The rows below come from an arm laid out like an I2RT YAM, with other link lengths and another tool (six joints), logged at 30 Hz.
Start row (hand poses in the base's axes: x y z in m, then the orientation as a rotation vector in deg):
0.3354 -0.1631 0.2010 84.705 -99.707 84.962
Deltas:
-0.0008 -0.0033 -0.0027 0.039 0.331 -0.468
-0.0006 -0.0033 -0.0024 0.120 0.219 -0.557
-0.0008 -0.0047 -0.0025 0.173 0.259 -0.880
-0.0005 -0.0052 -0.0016 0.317 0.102 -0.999
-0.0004 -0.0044 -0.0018 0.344 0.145 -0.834
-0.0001 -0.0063 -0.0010 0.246 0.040 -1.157
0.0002 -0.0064 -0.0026 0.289 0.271 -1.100
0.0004 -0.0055 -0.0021 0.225 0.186 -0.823
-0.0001 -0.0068 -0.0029 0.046 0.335 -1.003
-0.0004 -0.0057 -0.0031 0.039 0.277 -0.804
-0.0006 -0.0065 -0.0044 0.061 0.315 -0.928
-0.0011 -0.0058 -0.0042 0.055 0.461 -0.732
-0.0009 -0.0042 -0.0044 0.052 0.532 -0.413
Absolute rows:
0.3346 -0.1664 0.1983 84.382 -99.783 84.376
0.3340 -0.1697 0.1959 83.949 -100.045 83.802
0.3332 -0.1744 0.1934 83.213 -100.487 82.991
0.3327 -0.1796 0.1918 82.344 -101.211 82.173
0.3323 -0.1840 0.1900 81.685 -101.847 81.376
0.3322 -0.1903 0.1890 80.575 -102.596 80.581
0.3324 -0.1967 0.1864 79.653 -103.203 79.564
0.3328 -0.2022 0.1843 78.959 -103.668 78.811
0.3327 -0.2090 0.1814 78.045 -103.945 77.958
0.3323 -0.2147 0.1783 77.318 -104.157 77.265
0.3317 -0.2212 0.1739 76.485 -104.412 76.458
0.3306 -0.2270 0.1697 75.924 -104.473 75.626
0.3297 -0.2312 0.1653 75.735 -104.342 74.900

